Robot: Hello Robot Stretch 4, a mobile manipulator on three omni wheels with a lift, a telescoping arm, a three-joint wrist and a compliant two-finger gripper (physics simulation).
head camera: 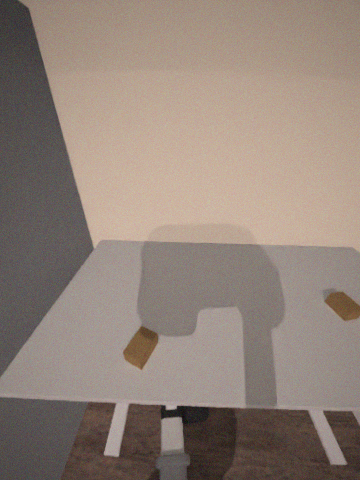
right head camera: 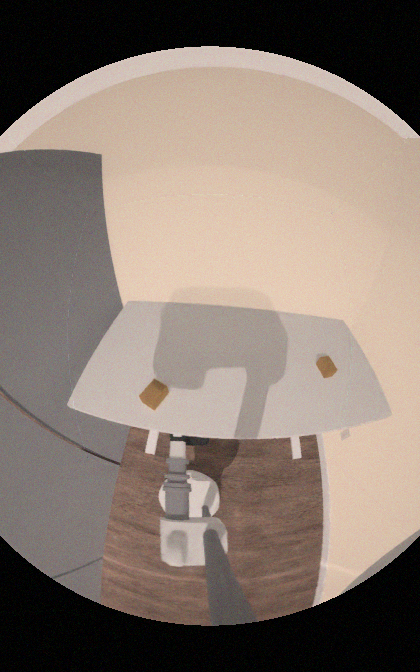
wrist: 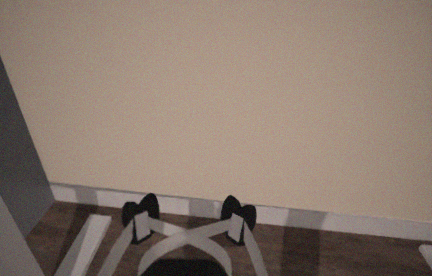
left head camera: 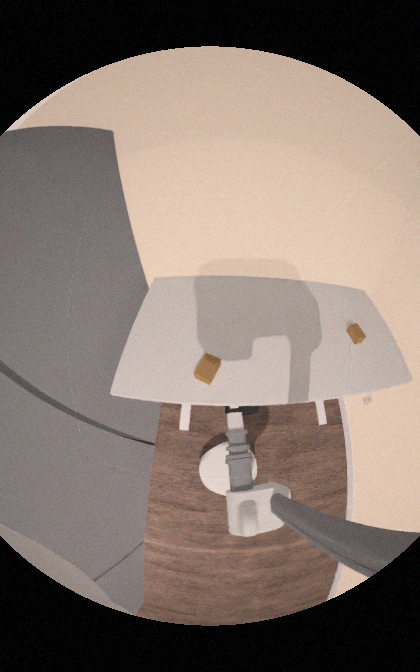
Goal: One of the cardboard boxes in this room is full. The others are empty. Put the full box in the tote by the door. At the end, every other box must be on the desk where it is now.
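Frame: origin at the robot's base, x ahead, y left, z up, level; metres.
Where they show: gripper, fingertip midpoint: (wrist: 190, 209).
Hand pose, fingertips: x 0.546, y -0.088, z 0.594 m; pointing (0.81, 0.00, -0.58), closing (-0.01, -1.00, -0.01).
Observation:
After its pixels a point has its place.
A small brown cardboard box (head camera: 141, 348) {z 0.972, x 0.389, y 0.081 m} (left head camera: 207, 369) (right head camera: 154, 394) sits on the left part of the pale desk (head camera: 65, 350) {z 0.922, x 0.425, y 0.323 m} (left head camera: 150, 350) (right head camera: 110, 370), towards its front edge. A second brown box (head camera: 343, 306) {z 0.968, x 0.489, y -0.646 m} (left head camera: 356, 333) (right head camera: 326, 367) sits on the right part, farther back. Which box is full cannot be told. My gripper (wrist: 190, 209) {z 0.594, x 0.546, y -0.088 m} is open in the wrist view, with nothing between its fingertips. In the head views the arm reaches to the desk's front edge, below the top, which hides the fingers. The tote and the door do not show.
A tall grey cabinet or partition (head camera: 35, 200) {z 1.263, x 0.832, y 0.509 m} (left head camera: 65, 250) (right head camera: 55, 260) (wrist: 15, 150) {z 0.276, x 1.053, y 0.481 m} stands along the left side of the desk. The beige wall (head camera: 210, 150) {z 1.423, x 1.055, y -0.222 m} (wrist: 215, 100) {z 0.472, x 1.065, y -0.143 m} is behind the desk. White desk feet (head camera: 116, 430) {z -0.003, x 0.439, y 0.322 m} (head camera: 327, 437) {z -0.003, x 0.312, y -0.909 m} (wrist: 90, 242) {z -0.003, x 0.920, y 0.256 m} stand on the brown floor either side of the arm.

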